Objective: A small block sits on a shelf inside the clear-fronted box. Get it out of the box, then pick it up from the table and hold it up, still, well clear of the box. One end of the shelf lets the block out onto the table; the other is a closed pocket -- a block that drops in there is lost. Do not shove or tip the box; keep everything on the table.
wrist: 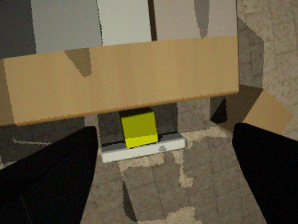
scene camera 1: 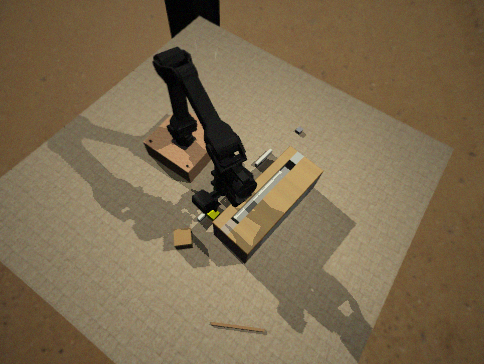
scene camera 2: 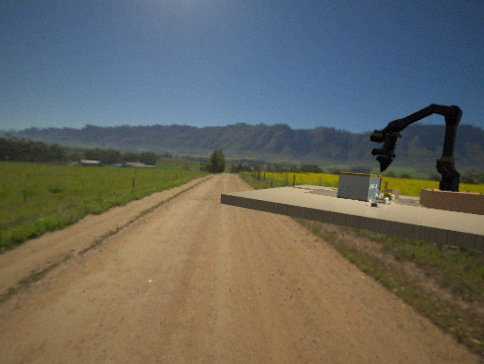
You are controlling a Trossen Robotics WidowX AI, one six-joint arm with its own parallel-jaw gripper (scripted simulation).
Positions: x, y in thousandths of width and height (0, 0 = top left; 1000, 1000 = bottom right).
Scene:
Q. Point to a yellow block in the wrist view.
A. At 465, 569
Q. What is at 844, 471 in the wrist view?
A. A tan cube.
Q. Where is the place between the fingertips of my gripper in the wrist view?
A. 559, 605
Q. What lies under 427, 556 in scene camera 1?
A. My gripper.

